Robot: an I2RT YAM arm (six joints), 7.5 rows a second.
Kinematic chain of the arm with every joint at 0, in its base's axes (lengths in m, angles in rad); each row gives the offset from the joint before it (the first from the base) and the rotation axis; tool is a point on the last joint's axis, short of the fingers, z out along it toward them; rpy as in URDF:
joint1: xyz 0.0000 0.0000 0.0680 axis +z
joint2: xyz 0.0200 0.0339 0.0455 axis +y
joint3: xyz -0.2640 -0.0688 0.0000 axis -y
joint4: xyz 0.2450 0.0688 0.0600 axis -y
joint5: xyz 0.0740 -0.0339 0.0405 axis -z
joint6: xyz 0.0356 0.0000 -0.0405 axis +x
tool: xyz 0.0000 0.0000 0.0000 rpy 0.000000 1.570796 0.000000
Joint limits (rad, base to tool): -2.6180..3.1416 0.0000..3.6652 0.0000..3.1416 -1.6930..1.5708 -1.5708..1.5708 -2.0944..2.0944
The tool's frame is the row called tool.
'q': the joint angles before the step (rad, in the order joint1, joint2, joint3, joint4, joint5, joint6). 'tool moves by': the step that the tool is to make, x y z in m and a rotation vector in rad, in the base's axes. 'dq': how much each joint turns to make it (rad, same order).
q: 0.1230, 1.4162, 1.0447, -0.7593, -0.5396, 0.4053
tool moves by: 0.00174, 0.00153, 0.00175, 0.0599, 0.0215, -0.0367
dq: 0.0004, 0.0000, 0.0000, 0.0240, -0.0397, 0.0714
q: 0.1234, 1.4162, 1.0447, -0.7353, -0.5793, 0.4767
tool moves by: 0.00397, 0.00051, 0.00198, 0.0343, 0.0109, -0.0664
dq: 0.0000, 0.0004, 0.0000, 0.0431, -0.0003, 0.0900
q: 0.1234, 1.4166, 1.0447, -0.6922, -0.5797, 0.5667
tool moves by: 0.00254, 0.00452, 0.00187, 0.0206, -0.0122, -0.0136
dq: 0.0145, 0.0004, 0.0000, 0.0374, -0.0022, 0.0404
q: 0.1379, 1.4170, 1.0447, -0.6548, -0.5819, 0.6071
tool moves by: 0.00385, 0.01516, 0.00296, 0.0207, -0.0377, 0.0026
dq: 0.0515, 0.0038, -0.0004, 0.0763, 0.0148, 0.0580
